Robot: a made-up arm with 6 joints. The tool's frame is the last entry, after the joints.
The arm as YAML. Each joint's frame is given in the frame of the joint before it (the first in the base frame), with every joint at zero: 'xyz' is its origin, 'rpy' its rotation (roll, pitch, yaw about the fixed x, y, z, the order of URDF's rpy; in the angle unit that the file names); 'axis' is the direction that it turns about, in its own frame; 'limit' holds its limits. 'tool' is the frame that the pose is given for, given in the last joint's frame.
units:
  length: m
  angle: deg
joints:
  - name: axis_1
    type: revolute
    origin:
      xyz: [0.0, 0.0, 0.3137]
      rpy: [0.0, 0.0, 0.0]
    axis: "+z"
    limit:
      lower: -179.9
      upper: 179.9
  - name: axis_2
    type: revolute
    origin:
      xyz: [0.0, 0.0, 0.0]
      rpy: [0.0, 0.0, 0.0]
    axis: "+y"
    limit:
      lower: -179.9
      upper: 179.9
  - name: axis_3
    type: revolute
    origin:
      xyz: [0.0, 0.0, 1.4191]
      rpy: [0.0, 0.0, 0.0]
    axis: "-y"
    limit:
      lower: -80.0
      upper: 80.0
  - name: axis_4
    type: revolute
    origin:
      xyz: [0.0, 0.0, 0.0]
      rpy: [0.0, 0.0, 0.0]
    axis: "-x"
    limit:
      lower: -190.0
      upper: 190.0
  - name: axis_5
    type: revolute
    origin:
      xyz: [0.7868, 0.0, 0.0]
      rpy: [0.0, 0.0, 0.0]
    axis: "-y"
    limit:
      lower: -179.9
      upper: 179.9
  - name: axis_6
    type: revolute
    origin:
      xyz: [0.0, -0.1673, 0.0]
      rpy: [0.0, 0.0, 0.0]
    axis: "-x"
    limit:
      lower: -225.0
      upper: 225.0
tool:
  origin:
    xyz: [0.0, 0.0, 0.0]
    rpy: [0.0, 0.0, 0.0]
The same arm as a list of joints. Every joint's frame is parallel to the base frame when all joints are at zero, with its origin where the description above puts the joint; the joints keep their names.
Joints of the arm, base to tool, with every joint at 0 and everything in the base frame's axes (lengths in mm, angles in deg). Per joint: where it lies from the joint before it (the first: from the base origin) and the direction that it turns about. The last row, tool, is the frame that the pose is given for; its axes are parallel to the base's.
axis_1: origin 0 0 313.7 axis +z
axis_2: origin 0 0 0 axis +y
axis_3: origin 0 0 1419.1 axis -y
axis_4: origin 0 0 0 axis -x
axis_5: origin 786.8 0 0 axis -y
axis_6: origin 0 -167.3 0 axis -x
tool: origin 0 0 0
Joint limits (deg, base to tool): -179.9..179.9 -179.9..179.9 -80..80 -190..190 -179.9..179.9 -225..225

